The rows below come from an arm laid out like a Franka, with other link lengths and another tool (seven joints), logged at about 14 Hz.
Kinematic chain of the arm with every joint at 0, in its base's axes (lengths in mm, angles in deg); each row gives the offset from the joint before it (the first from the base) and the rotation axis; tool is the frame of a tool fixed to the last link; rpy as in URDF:
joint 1: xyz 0 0 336.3 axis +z
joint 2: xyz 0 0 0 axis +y
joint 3: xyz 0 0 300.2 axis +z
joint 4: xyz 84.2 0 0 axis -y
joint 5: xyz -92.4 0 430.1 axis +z
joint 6: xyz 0 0 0 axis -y
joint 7: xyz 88 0 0 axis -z
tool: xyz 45 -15 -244.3 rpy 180 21 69.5
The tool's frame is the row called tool.
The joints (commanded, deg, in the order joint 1, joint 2, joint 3, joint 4, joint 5, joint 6, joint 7), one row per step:
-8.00 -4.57 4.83 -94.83 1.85 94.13 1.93
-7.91 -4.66 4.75 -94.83 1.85 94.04 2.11
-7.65 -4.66 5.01 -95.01 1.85 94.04 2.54
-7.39 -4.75 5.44 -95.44 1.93 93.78 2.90
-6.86 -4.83 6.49 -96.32 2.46 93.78 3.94
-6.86 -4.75 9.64 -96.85 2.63 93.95 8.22
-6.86 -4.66 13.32 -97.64 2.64 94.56 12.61
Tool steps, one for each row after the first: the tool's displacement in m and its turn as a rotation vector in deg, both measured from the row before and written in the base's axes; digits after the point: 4 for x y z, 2 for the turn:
-0.0007 0.0000 0.0008 0.01 0.00 -0.17
-0.0002 0.0055 -0.0019 0.02 0.19 0.09
-0.0021 0.0079 -0.0041 0.08 0.61 0.33
-0.0023 0.0190 -0.0082 0.50 0.83 0.52
-0.0022 0.0326 -0.0063 0.06 0.62 -1.15
-0.0035 0.0375 -0.0081 -0.18 0.44 -0.75

